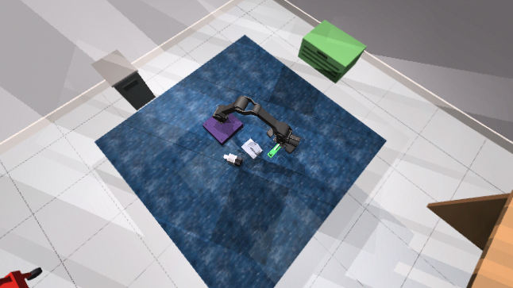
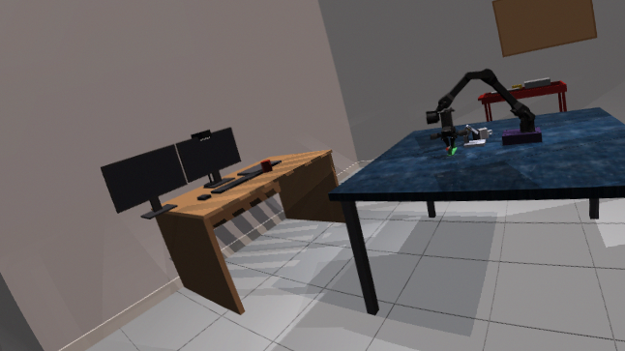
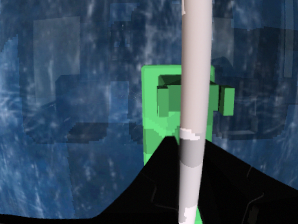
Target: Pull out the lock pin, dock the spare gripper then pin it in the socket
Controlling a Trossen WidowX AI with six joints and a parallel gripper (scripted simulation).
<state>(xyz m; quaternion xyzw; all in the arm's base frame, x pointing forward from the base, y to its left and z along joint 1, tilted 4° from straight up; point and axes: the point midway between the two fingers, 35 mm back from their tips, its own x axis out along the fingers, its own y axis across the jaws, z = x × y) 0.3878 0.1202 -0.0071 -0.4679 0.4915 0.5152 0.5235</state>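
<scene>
Right now the green rest is 40 mm to the right of my gripper tip and 10 mm above it. Round my gripper tip: mount 100 mm behind, 140 mm to the right, 40 mm above; spare gripper 150 mm behind, 280 mm to the right, 10 mm above.
</scene>
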